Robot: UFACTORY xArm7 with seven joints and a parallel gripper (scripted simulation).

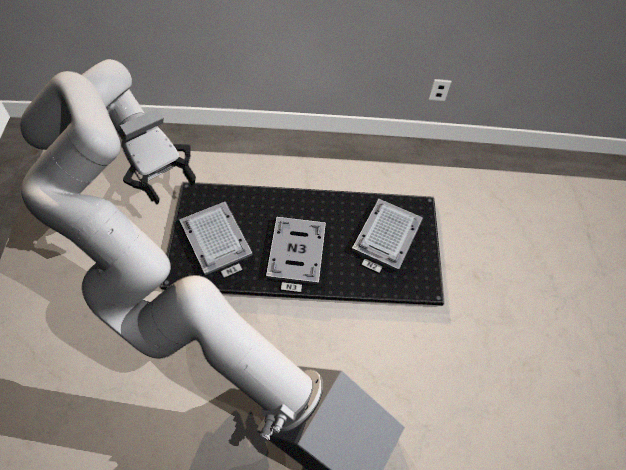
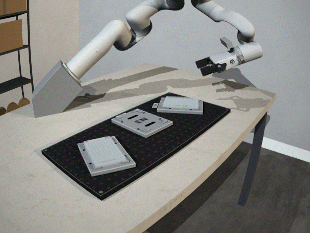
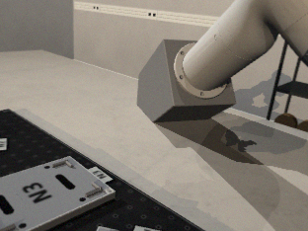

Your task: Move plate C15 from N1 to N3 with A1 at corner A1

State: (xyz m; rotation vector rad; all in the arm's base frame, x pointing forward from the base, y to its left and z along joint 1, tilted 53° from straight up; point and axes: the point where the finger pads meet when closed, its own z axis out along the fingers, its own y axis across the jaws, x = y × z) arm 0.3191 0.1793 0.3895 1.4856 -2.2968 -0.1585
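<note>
My gripper is now 14 cm above the nest N1, 9 cm to the left of it and 1 cm past it. From my hand the other things lie so: nest N2: 47 cm to the right, 15 cm ahead, 14 cm below; then nest: 28 cm to the right, 14 cm below, 3 cm ahead.
</note>
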